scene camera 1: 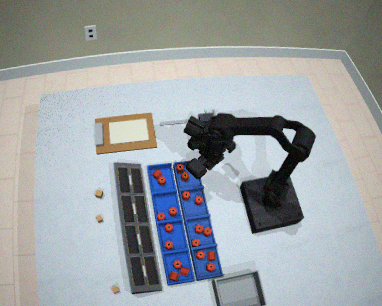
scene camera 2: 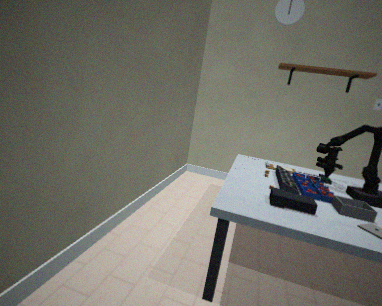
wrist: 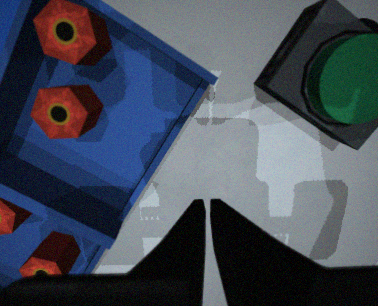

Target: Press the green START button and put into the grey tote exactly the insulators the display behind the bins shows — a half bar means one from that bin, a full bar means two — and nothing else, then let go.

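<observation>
My gripper [scene camera 2: 327,178] [wrist: 206,208] is shut and empty. It hangs above the table beside the bins; in scene camera 1 the arm hides its fingertips. The green START button [wrist: 350,82] sits on a dark housing ahead and right of the fingertips in the wrist view; the arm hides it in scene camera 1. Blue bins [scene camera 1: 161,200] [wrist: 150,100] stand in two rows of four and hold red insulators [scene camera 1: 172,211] [wrist: 59,114]. Behind them stands the dark display [scene camera 1: 123,181] with pale centre strips; bar lengths are not readable. The grey tote [scene camera 1: 259,286] [scene camera 2: 354,208] shows bare floor in its visible part.
A wooden board [scene camera 1: 101,149] with a pale sheet lies at the far left. Several small wooden cubes [scene camera 1: 99,193] lie beyond the display. A black box [scene camera 2: 292,201] stands near the table edge, beside the bins. A thin grey bar [scene camera 1: 172,123] lies near the arm.
</observation>
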